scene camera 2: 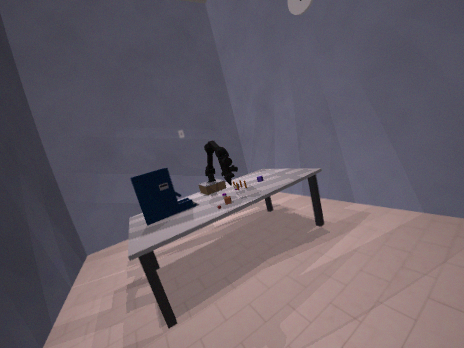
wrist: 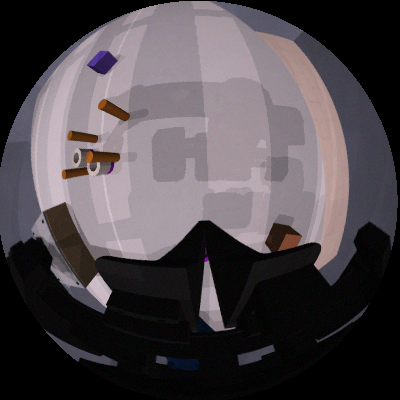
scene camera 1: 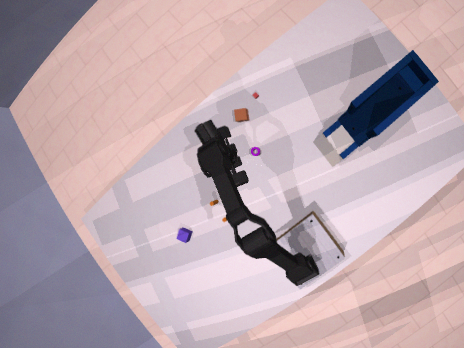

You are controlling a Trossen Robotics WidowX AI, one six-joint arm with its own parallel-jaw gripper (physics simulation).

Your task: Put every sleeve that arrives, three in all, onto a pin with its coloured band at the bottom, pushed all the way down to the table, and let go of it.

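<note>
A sleeve (scene camera 1: 256, 151) (scene camera 2: 224, 194) stands on the table with its purple band up; a sliver of purple (wrist: 206, 257) shows between the fingers in the wrist view. Two grey sleeves (wrist: 81, 158) (wrist: 102, 167) stand upright among the orange pins, purple bands at the bottom; no pin shows in their openings. Four orange pins (wrist: 114, 110) (wrist: 82, 136) (wrist: 104, 157) (wrist: 74, 173) stand upright; two pin tops (scene camera 1: 214, 202) (scene camera 1: 224, 220) show beside the arm in scene camera 1. My gripper (wrist: 203, 225) (scene camera 2: 229, 183) is shut and empty, above the table near the band-up sleeve.
A purple cube (scene camera 1: 184, 235) (scene camera 2: 260, 178) (wrist: 102, 62) lies beyond the pins. An orange block (scene camera 1: 241, 115) (scene camera 2: 227, 200) (wrist: 283, 238) and a small red cube (scene camera 1: 255, 95) (scene camera 2: 219, 207) lie near one table edge. A blue container (scene camera 1: 381, 79) (scene camera 2: 155, 195) and brown-walled box (scene camera 1: 329, 234) (scene camera 2: 212, 188) (wrist: 70, 235) stand farther off.
</note>
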